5 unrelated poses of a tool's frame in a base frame.
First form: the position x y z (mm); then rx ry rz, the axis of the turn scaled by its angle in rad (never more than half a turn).
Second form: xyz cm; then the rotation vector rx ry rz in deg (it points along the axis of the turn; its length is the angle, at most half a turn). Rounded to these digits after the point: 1 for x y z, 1 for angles.
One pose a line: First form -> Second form
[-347 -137 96 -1.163 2.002 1.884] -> [-34.7 -13.7 9.6 -66.6 114.7 107.9]
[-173 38 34 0.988 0.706 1.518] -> [-17.3 3.8 3.4 56.6 40.5 87.0]
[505 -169 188 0.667 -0.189 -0.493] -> [50.5 -16.9 18.8 38.2 -10.8 -28.2]
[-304 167 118 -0.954 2.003 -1.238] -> [-30.4 16.7 11.8 -54.7 114.8 -70.9]
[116 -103 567 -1.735 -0.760 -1.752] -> [11.6 -10.3 56.7 -99.4 -43.5 -100.4]
